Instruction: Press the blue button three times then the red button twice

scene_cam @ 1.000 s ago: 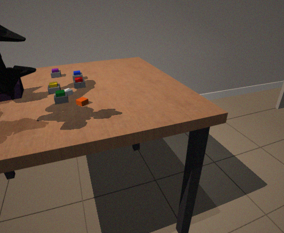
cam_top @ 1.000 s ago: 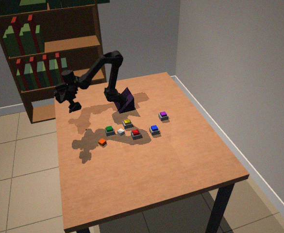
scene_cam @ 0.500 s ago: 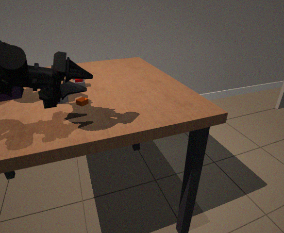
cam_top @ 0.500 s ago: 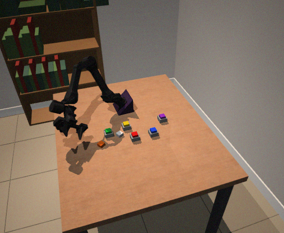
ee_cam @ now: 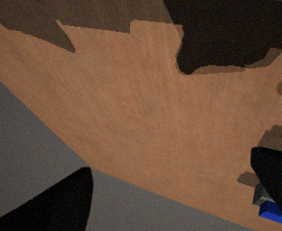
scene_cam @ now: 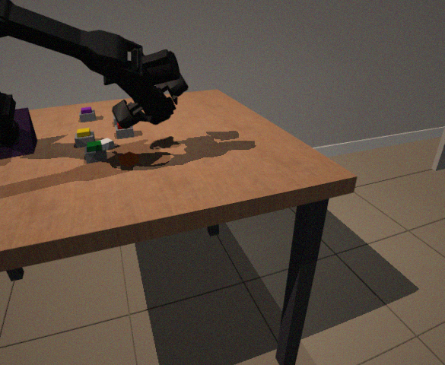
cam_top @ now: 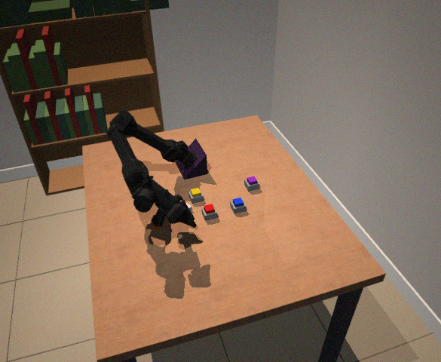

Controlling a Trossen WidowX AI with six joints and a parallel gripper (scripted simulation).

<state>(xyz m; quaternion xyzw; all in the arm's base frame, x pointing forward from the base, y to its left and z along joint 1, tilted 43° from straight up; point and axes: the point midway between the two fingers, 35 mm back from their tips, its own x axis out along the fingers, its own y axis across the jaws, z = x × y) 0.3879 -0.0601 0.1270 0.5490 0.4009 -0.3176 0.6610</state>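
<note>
Right now my gripper tip is 200 mm to the right of the blue button, 90 mm past it and 50 mm above it. From my gripper tip the other things lie so: orange block 120 mm behind, 110 mm to the right, 70 mm below; then small grey block 160 mm behind, 70 mm below, 10 mm to the left; then red button 100 mm behind, 80 mm to the left, 50 mm below.
</note>
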